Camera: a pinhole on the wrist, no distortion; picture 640 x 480 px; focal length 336.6 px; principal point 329.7 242.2 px. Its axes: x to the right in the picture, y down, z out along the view. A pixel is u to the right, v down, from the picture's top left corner.
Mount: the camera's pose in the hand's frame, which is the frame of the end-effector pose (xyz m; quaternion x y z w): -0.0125 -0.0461 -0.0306 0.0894 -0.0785 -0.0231 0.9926
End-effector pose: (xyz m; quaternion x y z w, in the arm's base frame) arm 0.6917 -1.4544 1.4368 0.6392 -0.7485 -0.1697 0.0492
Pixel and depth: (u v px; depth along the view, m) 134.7 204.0 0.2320
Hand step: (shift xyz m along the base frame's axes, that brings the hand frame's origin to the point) 0.0813 0.1976 -0.1659
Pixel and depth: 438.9 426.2 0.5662
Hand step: -0.3308 0.0483 -0.5313
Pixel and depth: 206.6 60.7 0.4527
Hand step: 0.2804 0.2698 -0.3945
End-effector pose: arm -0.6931 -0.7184 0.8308 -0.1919 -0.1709 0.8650 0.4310
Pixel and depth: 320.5 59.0 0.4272
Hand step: 0.1289 0.0732 0.4746
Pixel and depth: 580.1 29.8 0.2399
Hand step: 0.0045 0.2123 0.2673
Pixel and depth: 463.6 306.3 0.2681
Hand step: -0.1177 0.0364 0.2347
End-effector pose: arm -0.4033 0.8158 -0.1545 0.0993 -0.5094 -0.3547 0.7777
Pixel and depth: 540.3 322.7 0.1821
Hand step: -0.1503 -0.0421 0.1097
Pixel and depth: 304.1 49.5 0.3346
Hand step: -0.3743 -0.0956 -0.1022
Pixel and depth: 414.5 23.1 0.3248
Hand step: -0.3634 -0.1823 -0.0362
